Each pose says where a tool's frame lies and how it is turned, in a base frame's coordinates. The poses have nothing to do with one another.
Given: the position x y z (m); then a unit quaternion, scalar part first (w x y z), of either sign.
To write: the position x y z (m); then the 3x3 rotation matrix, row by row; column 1 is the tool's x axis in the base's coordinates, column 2 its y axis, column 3 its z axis. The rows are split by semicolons. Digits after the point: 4 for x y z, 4 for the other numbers.
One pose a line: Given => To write
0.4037 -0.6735 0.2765 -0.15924 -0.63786 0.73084 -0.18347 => 0.4037 -0.6735 0.2765; -0.1356 -0.9908 0.0013; -0.8739 0.1190 -0.4713; 0.4668 -0.0650 -0.8820
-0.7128 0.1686 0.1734 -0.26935 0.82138 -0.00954 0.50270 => -0.7128 0.1686 0.1734; 0.4944 0.2551 0.8309; -0.2865 -0.8547 0.4329; 0.8207 -0.4521 -0.3495
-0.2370 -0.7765 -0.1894 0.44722 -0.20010 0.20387 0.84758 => -0.2370 -0.7765 -0.1894; -0.5199 -0.8397 -0.1569; 0.6765 -0.5169 0.5246; -0.5216 0.1666 0.8368
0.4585 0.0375 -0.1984 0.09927 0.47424 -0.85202 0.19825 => 0.4585 0.0375 -0.1984; -0.5305 -0.8475 0.0189; -0.7688 0.4716 -0.4320; 0.3572 -0.2437 -0.9017
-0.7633 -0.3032 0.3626 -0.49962 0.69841 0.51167 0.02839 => -0.7633 -0.3032 0.3626; 0.4748 0.7431 -0.4716; 0.6863 0.0228 0.7269; 0.5509 -0.6688 -0.4992
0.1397 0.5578 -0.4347 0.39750 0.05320 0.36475 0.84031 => 0.1397 0.5578 -0.4347; -0.6783 -0.6292 0.3794; 0.7069 -0.4179 0.5707; -0.2006 0.6553 0.7283
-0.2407 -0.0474 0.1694 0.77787 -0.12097 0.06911 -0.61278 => -0.2407 -0.0474 0.1694; 0.2394 0.9366 0.2558; -0.9701 0.2197 0.1035; 0.0407 -0.2729 0.9612
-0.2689 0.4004 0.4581 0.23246 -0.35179 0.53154 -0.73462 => -0.2689 0.4004 0.4581; -0.6444 -0.0324 0.7640; -0.7155 -0.3269 -0.6174; 0.2697 -0.9445 0.1874
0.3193 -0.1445 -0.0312 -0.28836 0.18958 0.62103 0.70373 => 0.3193 -0.1445 -0.0312; -0.7618 0.6413 -0.0913; -0.1704 -0.0623 0.9834; 0.6250 0.7647 0.1568
